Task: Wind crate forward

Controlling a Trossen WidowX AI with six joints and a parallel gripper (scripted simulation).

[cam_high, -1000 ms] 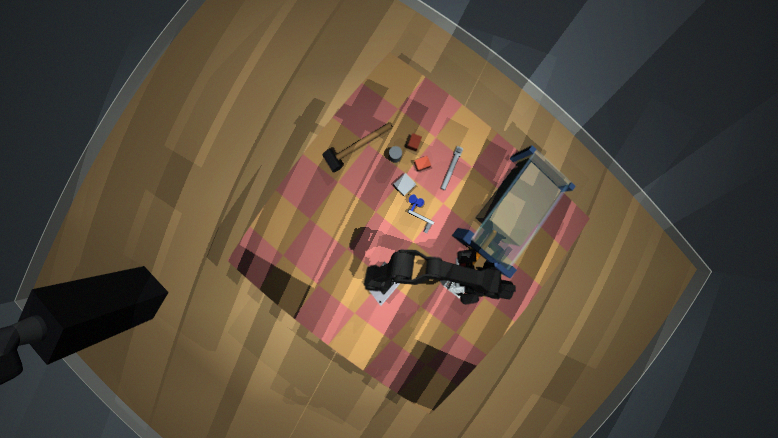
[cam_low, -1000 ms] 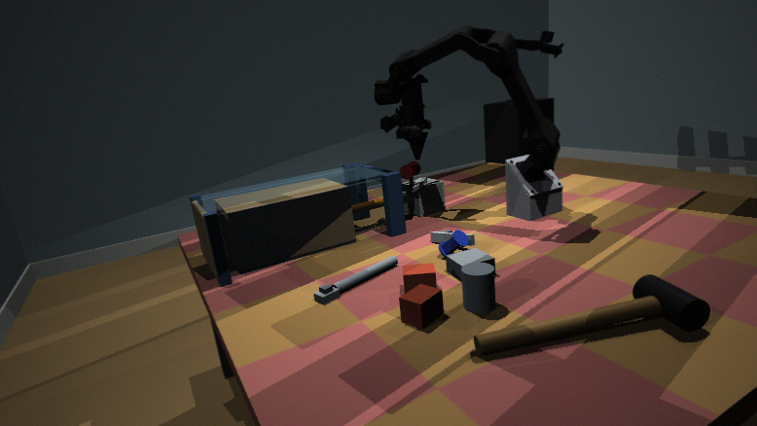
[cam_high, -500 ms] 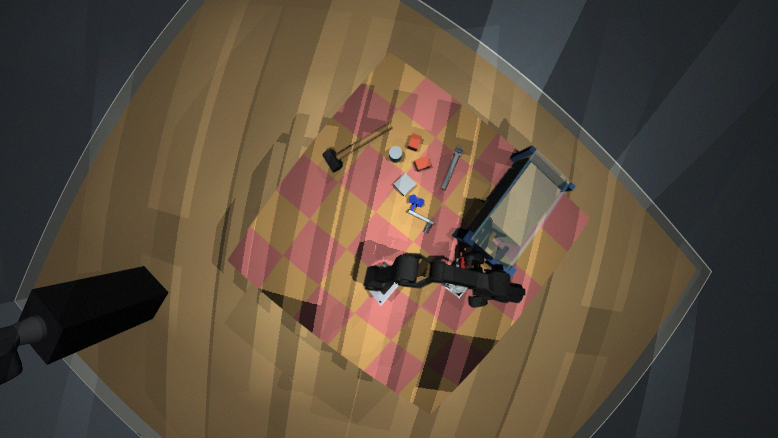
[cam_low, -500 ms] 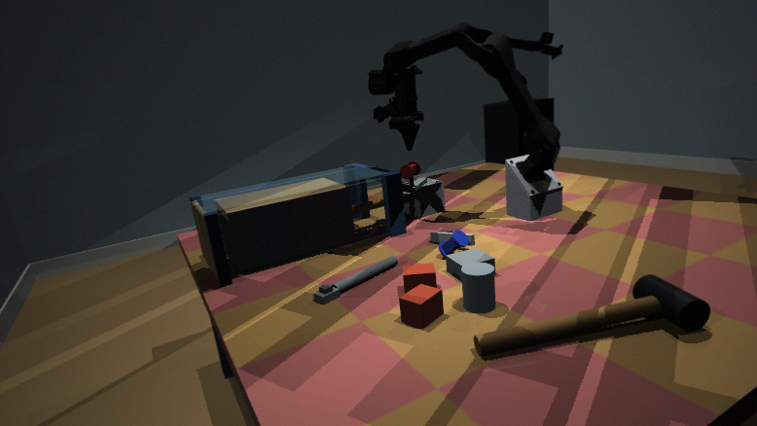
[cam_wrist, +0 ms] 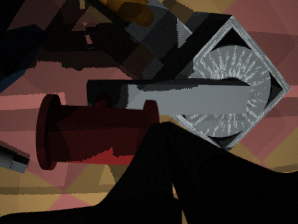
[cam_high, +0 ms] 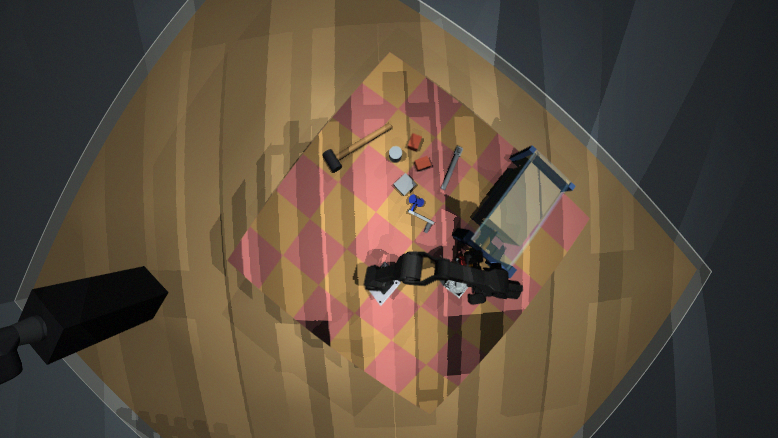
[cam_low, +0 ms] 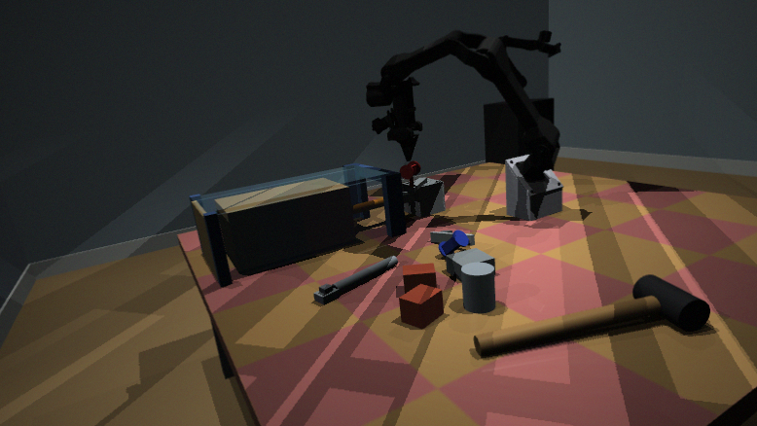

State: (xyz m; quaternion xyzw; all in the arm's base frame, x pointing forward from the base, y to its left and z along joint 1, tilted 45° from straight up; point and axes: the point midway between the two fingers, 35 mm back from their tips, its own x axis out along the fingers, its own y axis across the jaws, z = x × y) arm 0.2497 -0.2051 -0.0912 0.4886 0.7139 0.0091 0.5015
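The red knob lies 30 mm to the left of my gripper tip, 30 mm below it and 10 mm ahead of it. Also, from my gripper tip: grey winch: 140 mm below, 80 mm behind, 50 mm to the right; then blue-knobbed winch handle: 270 mm to the left, 150 mm below, 60 mm ahead; then grey crank arm: 60 mm below, 20 mm behind.
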